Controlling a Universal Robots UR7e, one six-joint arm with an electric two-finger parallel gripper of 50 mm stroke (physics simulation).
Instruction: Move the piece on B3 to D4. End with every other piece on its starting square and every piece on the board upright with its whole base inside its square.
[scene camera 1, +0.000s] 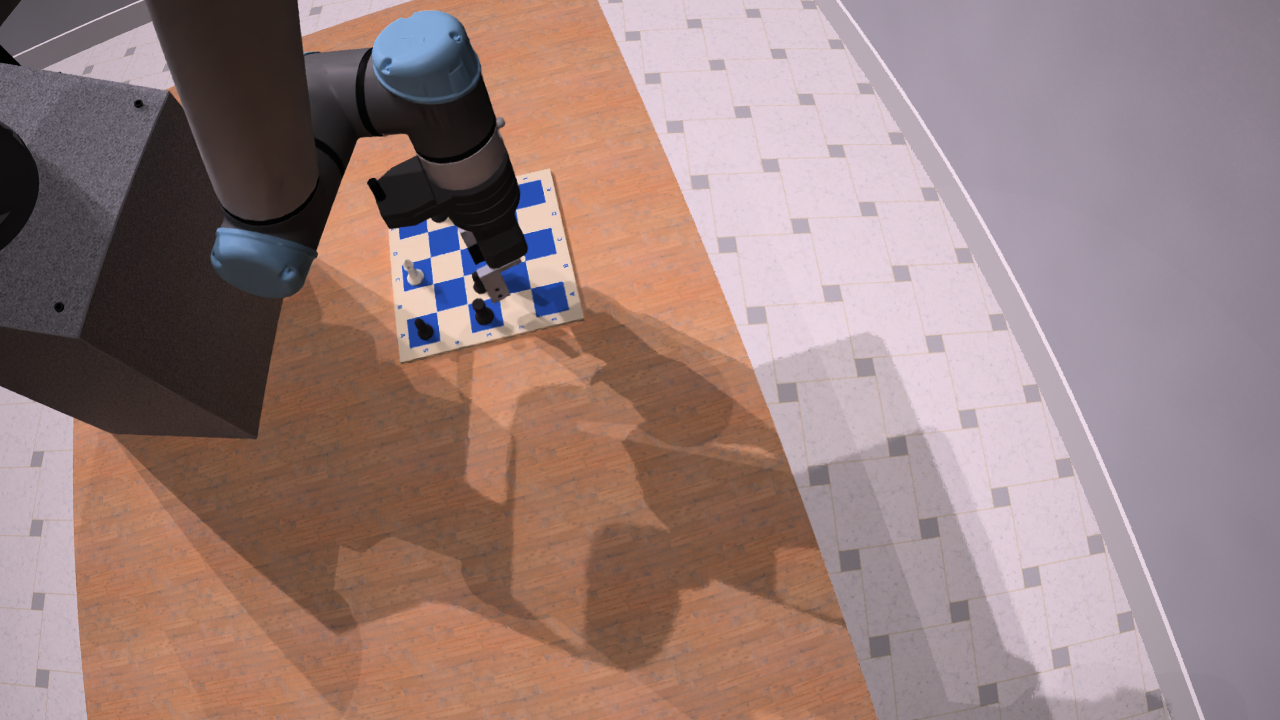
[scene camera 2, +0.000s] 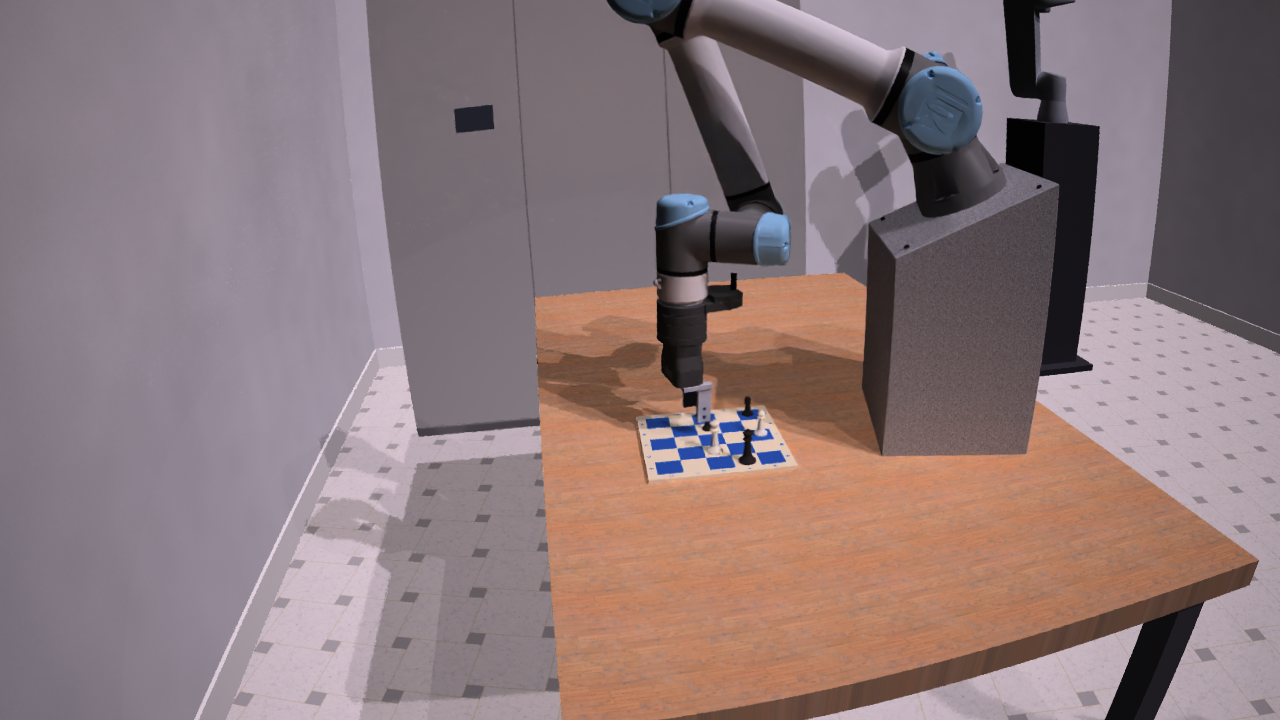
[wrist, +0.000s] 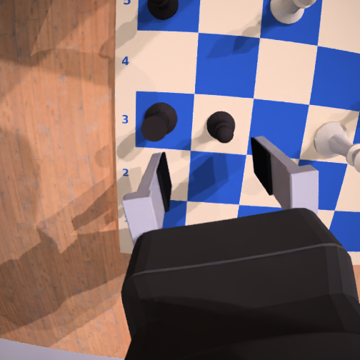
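Where they show: gripper, fingertip midpoint: (scene camera 1: 491, 277) (scene camera 2: 696, 413); arm's base, link origin: (scene camera 2: 963, 196).
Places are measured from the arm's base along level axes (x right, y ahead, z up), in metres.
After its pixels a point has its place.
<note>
The B3 piece, a small black pawn (scene camera 1: 478, 283) @(x 0.029, y 0.418, z -0.350 m) (scene camera 2: 707, 427) @(x 0.018, y 0.420, z -0.360 m) (wrist: 221, 126), stands upright; my finger partly covers it in scene view 1. My gripper (scene camera 1: 487, 279) @(x 0.031, y 0.436, z -0.339 m) (scene camera 2: 698, 413) @(x 0.031, y 0.436, z -0.339 m) (wrist: 210, 161) is open and empty, low over the board; in the wrist view its tips show either side of the pawn's column, slightly below the pawn. The blue D4 square (wrist: 341, 75) shows partly in the wrist view, with no piece on the part shown. A taller black piece (scene camera 1: 483, 311) @(x 0.070, y 0.420, z -0.342 m) (wrist: 159, 121) stands on A3, a white piece (scene camera 2: 714, 439) @(x -0.058, y 0.423, z -0.343 m) (wrist: 332, 139) on D3.
The board (scene camera 1: 537, 324) @(x 0.090, y 0.474, z -0.366 m) (scene camera 2: 698, 472) @(x -0.113, y 0.456, z -0.365 m) (wrist: 125, 90) lies on the wooden table (scene camera 1: 420, 465) @(x 0.218, y 0.314, z -0.371 m) (scene camera 2: 805, 555) @(x -0.336, y 0.360, z -0.372 m). A black piece (scene camera 1: 423, 329) @(x 0.069, y 0.346, z -0.351 m) (scene camera 2: 747, 406) @(x 0.062, y 0.345, z -0.350 m) (wrist: 163, 7) stands on A5, a white piece (scene camera 1: 412, 273) @(x -0.006, y 0.341, z -0.347 m) (scene camera 2: 760, 422) @(x -0.014, y 0.341, z -0.344 m) (wrist: 287, 10) on C5, another black piece (scene camera 2: 747, 447) @(x -0.099, y 0.381, z -0.340 m) on E4.
</note>
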